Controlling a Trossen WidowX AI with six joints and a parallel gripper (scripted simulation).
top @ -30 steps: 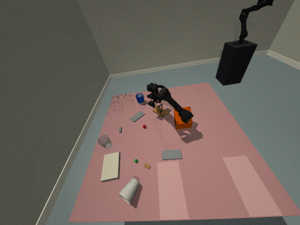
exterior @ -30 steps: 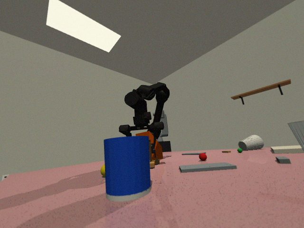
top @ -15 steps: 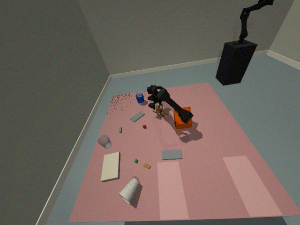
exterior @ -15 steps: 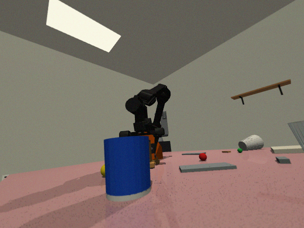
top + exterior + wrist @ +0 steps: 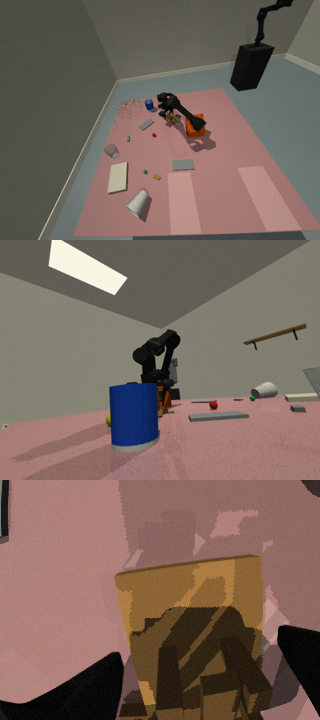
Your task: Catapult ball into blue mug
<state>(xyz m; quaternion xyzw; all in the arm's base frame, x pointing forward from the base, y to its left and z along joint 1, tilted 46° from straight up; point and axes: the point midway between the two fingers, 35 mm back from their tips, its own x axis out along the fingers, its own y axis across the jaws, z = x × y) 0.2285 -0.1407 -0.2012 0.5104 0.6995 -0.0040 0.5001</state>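
Now: gripper tip 20 cm to the right of the red ball, 15 cm short of it and 2 cm above it. From my gripper tip the other things lie so: yellow ball (16 cm to the right, 1 cm below); blue mug (21 cm to the right, 19 cm ahead); wooden catapult (6 cm to the left, 4 cm behind, 2 cm above).
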